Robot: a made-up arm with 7 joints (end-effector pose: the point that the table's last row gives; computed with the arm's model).
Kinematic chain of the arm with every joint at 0, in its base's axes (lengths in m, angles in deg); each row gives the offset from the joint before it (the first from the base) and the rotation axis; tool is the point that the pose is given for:
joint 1: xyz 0 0 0.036 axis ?
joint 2: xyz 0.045 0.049 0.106 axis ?
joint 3: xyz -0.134 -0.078 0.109 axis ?
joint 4: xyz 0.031 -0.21 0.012 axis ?
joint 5: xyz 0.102 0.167 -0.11 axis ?
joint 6: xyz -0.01 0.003 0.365 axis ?
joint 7: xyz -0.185 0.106 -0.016 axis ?
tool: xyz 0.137 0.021 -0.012
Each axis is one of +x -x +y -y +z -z.
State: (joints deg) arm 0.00 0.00 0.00 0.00 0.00 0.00 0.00
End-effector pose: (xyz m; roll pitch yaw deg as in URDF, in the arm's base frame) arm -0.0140 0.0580 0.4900 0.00 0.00 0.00
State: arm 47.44 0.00 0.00 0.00 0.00 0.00 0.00
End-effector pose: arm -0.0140 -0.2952 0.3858 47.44 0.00 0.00
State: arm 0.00 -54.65 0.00 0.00 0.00 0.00 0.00
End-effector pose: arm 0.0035 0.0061 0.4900 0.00 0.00 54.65
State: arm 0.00 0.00 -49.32 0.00 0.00 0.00 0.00
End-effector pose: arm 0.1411 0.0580 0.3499 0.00 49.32 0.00
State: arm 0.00 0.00 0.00 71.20 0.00 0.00 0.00
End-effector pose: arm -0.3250 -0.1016 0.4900 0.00 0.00 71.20
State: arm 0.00 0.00 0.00 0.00 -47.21 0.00 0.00
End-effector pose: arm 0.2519 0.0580 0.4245 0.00 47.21 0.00
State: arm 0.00 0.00 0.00 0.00 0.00 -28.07 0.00
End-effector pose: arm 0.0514 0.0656 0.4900 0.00 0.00 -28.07
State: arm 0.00 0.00 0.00 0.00 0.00 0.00 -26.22
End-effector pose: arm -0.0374 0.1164 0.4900 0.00 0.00 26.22
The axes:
joint 1: +x
joint 2: -z
joint 3: -y
joint 4: +z
joint 5: -y
joint 6: +z
joint 7: -z

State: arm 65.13 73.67 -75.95 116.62 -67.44 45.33 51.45
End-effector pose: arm 0.0199 -0.3764 0.3652 71.07 -55.87 77.91
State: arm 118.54 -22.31 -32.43 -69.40 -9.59 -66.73 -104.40
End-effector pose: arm 0.6177 -0.0233 -0.1060 108.49 -3.77 37.52
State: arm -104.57 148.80 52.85 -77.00 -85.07 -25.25 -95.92
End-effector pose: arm -0.4324 0.5744 -0.5868 -156.48 -25.43 132.27
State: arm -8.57 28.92 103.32 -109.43 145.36 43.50 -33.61
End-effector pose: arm 0.0801 -0.3943 0.6710 31.87 -65.36 155.33
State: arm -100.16 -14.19 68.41 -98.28 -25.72 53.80 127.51
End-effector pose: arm -0.2400 0.3601 0.4111 52.80 -19.67 -103.18
